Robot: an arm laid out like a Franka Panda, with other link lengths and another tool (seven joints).
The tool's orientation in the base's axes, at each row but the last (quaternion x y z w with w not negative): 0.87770, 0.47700, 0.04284, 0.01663; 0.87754, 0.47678, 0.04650, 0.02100; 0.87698, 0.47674, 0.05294, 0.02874; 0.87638, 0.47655, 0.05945, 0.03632; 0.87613, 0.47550, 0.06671, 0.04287; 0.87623, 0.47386, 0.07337, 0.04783; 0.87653, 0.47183, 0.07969, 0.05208
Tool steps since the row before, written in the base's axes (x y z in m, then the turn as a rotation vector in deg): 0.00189, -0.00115, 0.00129, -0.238, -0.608, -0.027; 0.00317, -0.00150, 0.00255, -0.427, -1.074, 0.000; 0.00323, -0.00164, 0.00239, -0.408, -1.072, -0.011; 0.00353, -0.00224, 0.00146, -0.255, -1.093, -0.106; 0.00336, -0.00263, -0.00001, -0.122, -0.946, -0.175; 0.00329, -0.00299, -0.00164, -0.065, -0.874, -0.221; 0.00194, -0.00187, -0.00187, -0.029, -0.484, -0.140
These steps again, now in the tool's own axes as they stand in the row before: 0.00013, 0.00230, -0.00113, -0.640, 0.130, -0.002; 0.00061, 0.00367, -0.00223, -1.132, 0.228, -0.051; 0.00052, 0.00382, -0.00198, -1.121, 0.242, -0.038; 0.00012, 0.00433, -0.00094, -1.062, 0.369, 0.077; -0.00040, 0.00421, 0.00057, -0.873, 0.390, 0.165; -0.00086, 0.00409, 0.00223, -0.785, 0.390, 0.219; -0.00068, 0.00230, 0.00223, -0.433, 0.219, 0.140
